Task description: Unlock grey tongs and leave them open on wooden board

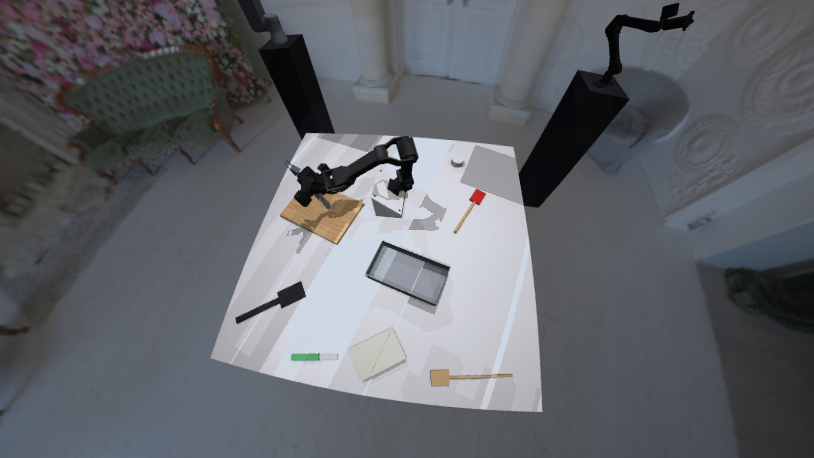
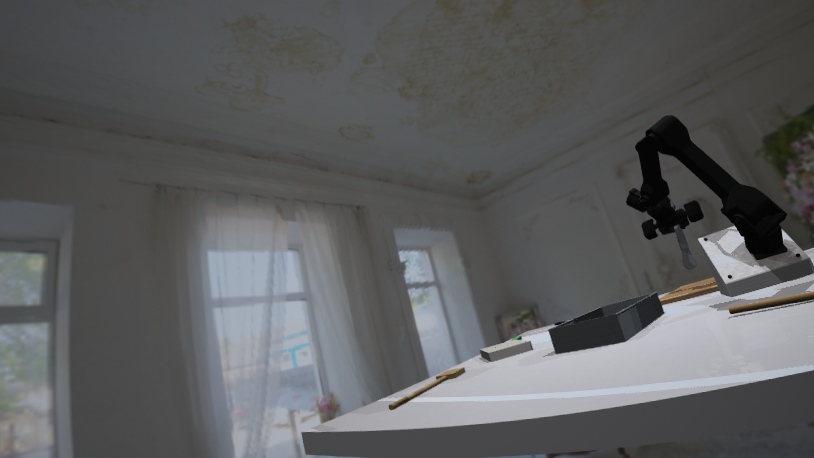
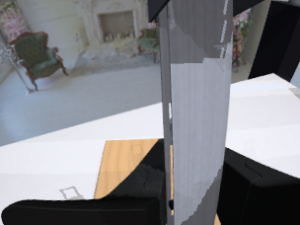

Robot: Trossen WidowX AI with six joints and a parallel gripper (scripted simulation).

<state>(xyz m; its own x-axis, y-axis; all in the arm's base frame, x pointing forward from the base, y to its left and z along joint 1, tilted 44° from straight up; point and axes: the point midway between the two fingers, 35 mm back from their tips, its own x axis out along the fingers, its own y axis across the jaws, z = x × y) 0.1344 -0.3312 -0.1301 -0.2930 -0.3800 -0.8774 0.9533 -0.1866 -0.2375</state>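
My gripper tip is now 10 mm to the right of the wooden board and 200 mm above it. The rest, counted from my gripper tip: yellow disc (420 mm behind, 230 mm to the left, 200 mm below); then black spatula (470 mm ahead, 60 mm to the right, 210 mm below); then roasting tin (260 mm ahead, 480 mm to the left, 180 mm below).
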